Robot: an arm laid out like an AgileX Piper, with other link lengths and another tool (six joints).
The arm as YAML. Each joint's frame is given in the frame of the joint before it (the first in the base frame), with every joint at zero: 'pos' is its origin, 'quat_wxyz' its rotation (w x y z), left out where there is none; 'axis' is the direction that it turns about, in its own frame. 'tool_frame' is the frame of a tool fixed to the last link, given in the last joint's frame.
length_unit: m
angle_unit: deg
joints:
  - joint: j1
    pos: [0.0, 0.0, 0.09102]
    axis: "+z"
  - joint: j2
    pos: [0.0, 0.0, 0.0]
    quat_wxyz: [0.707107, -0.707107, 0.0, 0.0]
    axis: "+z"
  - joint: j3
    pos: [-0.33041, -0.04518, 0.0]
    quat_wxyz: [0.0, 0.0, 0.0, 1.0]
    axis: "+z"
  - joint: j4
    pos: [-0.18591, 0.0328, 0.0]
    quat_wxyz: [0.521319, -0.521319, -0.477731, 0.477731]
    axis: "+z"
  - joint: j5
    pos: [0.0, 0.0, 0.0]
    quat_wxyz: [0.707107, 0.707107, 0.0, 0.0]
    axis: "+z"
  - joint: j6
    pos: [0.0, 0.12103, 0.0]
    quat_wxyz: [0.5, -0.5, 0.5, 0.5]
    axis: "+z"
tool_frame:
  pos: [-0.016, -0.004, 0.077]
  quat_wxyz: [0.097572, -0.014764, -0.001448, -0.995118]
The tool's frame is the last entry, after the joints.
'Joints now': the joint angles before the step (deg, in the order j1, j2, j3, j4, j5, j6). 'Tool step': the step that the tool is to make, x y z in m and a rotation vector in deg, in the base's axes. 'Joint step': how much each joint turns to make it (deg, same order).
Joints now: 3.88 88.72 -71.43 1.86 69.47 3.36
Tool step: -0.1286 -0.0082 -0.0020 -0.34 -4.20 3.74
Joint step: 0.02 -24.81 21.74 0.06 -0.98 -3.82
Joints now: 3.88 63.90 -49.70 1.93 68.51 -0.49
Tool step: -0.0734 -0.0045 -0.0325 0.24 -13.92 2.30
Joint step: 0.00 -23.58 17.64 0.24 -7.89 -2.75
